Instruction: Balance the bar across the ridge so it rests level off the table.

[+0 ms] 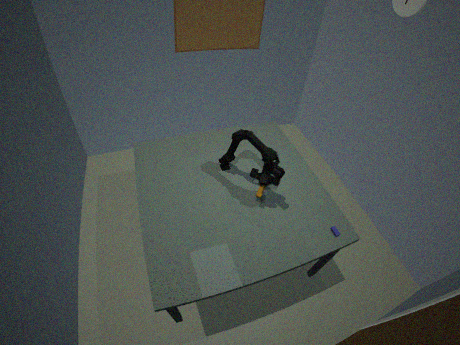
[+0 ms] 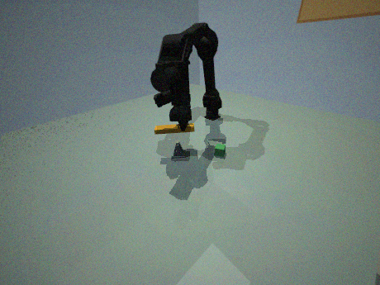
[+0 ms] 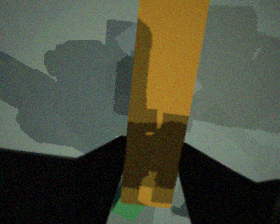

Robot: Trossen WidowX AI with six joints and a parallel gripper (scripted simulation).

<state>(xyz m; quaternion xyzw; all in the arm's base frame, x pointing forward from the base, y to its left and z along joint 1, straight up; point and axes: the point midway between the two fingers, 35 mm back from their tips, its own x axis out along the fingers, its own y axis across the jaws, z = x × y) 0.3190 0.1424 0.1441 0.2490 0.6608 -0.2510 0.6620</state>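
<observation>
My gripper tip is 9 cm past the green cube, 9 cm to the right of it and 9 cm above it. Round my gripper tip: bar: 2 cm ahead, 2 cm to the right; then blue object: 42 cm ahead, 36 cm to the left, 10 cm below.
</observation>
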